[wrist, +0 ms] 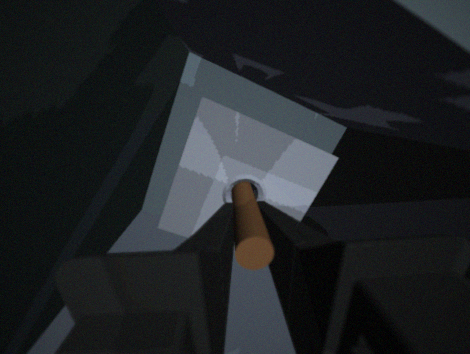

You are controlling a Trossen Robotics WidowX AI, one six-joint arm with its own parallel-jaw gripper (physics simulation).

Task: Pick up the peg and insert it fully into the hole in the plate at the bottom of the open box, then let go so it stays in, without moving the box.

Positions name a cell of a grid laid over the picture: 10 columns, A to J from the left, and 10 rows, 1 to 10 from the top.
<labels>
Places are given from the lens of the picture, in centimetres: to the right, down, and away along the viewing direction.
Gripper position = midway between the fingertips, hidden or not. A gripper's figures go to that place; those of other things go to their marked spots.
my gripper (F6): 1, 2, 11
orange-brown peg (F8): 1, 3, 7
blue-grey box (C3): -4, -2, 7
</labels>
